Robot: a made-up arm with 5 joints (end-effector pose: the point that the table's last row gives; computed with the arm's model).
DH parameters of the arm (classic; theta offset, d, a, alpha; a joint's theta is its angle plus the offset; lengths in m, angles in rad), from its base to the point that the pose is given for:
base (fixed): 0 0 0.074 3.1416
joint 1: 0 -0.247 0.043 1.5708
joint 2: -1.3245 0 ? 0
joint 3: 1.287 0 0.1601 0
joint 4: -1.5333 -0.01 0 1.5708
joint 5: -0.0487 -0.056 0 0
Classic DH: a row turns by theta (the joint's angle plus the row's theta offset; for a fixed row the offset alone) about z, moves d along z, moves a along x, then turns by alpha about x.
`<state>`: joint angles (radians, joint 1 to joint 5).
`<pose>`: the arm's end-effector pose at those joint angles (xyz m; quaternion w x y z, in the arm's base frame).
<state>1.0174 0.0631 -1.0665 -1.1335 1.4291</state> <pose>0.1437 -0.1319 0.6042 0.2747 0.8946 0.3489 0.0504</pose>
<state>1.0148 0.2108 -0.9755 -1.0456 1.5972</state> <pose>0.1819 -0.1927 0.5784 0.1152 0.9516 0.2831 0.0315</pose>
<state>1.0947 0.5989 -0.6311 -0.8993 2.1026</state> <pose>0.2352 -0.3344 0.4228 0.2788 -0.9493 0.0033 0.1450</pose>
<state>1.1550 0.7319 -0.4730 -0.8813 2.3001</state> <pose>0.2241 -0.3648 0.3452 0.3897 -0.8819 0.1174 0.2380</pose>
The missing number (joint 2, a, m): 0.1804
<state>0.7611 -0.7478 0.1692 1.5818 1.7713</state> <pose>0.1519 -0.0880 0.4505 0.8512 -0.2650 -0.0905 0.4439</pose>
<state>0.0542 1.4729 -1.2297 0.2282 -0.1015</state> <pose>0.5009 -0.0332 0.1622 0.8482 0.0251 -0.5218 -0.0870</pose>
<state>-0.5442 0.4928 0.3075 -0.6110 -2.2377</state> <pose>0.3660 0.1650 0.2592 0.4964 0.6294 -0.0987 -0.5897</pose>
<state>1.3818 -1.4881 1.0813 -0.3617 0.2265</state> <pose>0.0749 -0.0580 0.4130 0.3218 -0.6473 -0.6546 -0.2211</pose>
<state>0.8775 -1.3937 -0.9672 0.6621 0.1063</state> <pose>-0.0912 0.1832 0.4850 0.0587 0.4498 0.8908 -0.0255</pose>
